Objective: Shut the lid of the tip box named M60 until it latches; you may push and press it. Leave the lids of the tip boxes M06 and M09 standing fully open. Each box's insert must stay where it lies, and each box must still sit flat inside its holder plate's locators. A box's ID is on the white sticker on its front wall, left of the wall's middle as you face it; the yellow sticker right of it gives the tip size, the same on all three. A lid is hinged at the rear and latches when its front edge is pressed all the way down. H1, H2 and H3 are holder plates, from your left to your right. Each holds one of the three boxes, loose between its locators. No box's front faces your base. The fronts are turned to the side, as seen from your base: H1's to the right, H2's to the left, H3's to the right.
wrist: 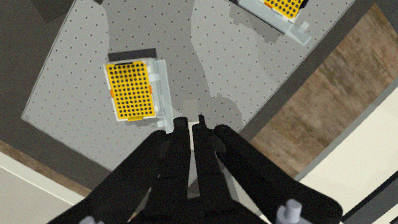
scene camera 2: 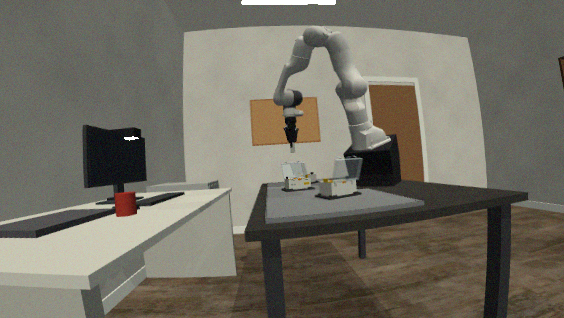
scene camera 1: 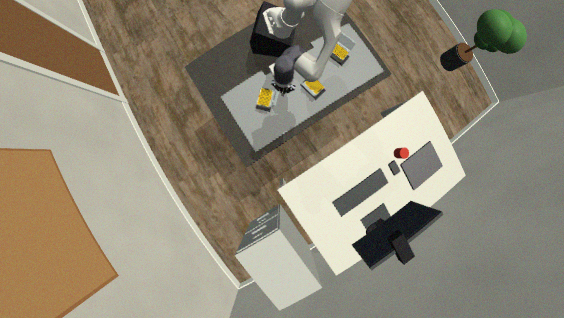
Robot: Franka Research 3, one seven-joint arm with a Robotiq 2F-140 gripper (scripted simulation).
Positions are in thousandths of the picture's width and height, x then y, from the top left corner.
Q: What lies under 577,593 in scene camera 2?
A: A tip box.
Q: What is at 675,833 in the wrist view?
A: The gripper.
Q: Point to a yellow insert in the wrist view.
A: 325,364
